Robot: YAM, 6 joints.
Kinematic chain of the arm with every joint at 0, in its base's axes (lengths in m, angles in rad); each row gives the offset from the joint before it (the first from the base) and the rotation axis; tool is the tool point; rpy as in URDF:
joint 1: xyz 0 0 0.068 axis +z
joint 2: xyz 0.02 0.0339 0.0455 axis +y
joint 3: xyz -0.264 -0.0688 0 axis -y
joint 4: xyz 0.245 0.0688 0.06 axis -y
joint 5: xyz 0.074 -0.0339 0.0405 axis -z
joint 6: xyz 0.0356 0 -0.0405 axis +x
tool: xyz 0 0 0 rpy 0 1.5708 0
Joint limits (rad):
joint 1: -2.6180..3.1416
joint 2: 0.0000..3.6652
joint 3: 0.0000..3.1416
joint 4: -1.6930..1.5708
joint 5: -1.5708..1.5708
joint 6: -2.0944..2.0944
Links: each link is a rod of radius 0.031 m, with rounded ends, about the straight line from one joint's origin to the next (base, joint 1, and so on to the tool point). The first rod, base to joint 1, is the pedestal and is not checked.
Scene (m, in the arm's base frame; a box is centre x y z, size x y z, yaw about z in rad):
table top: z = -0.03
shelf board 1: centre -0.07 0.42 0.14 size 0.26 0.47 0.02 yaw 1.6
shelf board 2: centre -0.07 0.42 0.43 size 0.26 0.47 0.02 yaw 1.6
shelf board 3: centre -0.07 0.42 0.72 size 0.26 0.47 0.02 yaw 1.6
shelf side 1: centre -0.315 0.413 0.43 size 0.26 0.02 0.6 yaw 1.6
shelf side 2: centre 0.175 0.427 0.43 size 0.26 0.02 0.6 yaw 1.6
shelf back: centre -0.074 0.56 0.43 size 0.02 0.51 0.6 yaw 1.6
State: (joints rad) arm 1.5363 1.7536 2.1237 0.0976 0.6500 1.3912
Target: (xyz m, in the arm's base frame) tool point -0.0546 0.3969 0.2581
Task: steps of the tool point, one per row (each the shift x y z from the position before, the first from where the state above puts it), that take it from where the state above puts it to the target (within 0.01 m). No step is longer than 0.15 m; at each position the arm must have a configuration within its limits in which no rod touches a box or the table.
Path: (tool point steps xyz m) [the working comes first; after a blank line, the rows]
Joints at the target: 1.7626 1.7712 1.3244 -0.2118 0.6690 1.3912
Straight joint move there: touches shelf board 2.

1: -0.0815 -0.0914 0.0450
2: -0.0290 -0.1068 0.0265
3: 0.0223 -0.0972 0.0075
4: 0.0617 -0.0667 -0.0109
5: 0.0816 -0.0234 -0.0280
6: -0.1278 0.0502 -0.0443
7: -0.0639 0.0814 -0.0870
8: 0.0042 0.0689 -0.1081
9: 0.0492 0.0240 -0.1064
10: -0.0079 0.0619 0.0133
11: -0.0022 0.0655 0.0001
12: 0.0045 0.0654 -0.0134

